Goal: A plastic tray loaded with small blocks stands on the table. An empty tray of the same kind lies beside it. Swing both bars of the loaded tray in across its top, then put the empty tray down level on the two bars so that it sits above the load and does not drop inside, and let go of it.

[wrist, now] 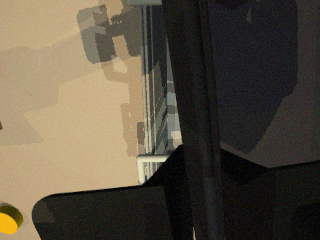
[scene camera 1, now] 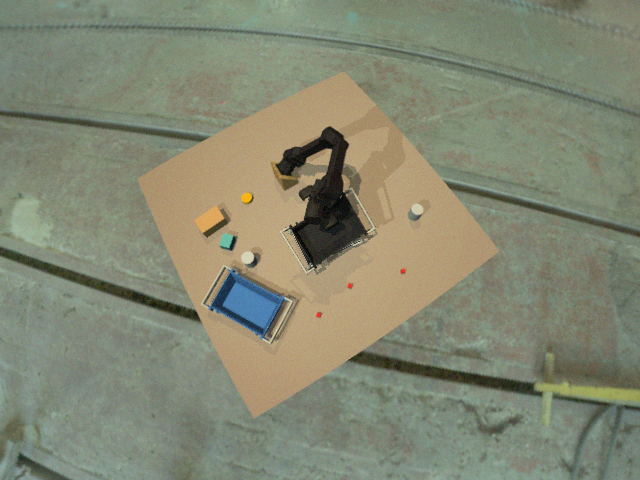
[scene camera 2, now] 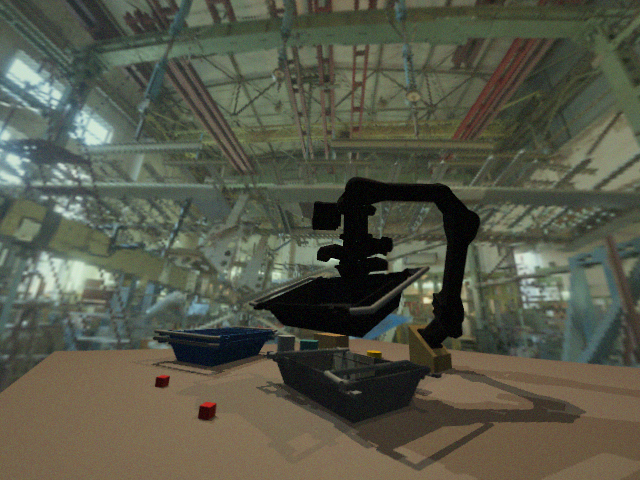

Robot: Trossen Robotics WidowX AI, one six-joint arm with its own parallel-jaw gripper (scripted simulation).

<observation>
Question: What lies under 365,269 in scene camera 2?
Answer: My gripper.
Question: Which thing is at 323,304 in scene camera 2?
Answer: A black tray.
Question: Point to a black tray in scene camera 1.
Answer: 318,244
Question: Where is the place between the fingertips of my gripper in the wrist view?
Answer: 193,151
</observation>
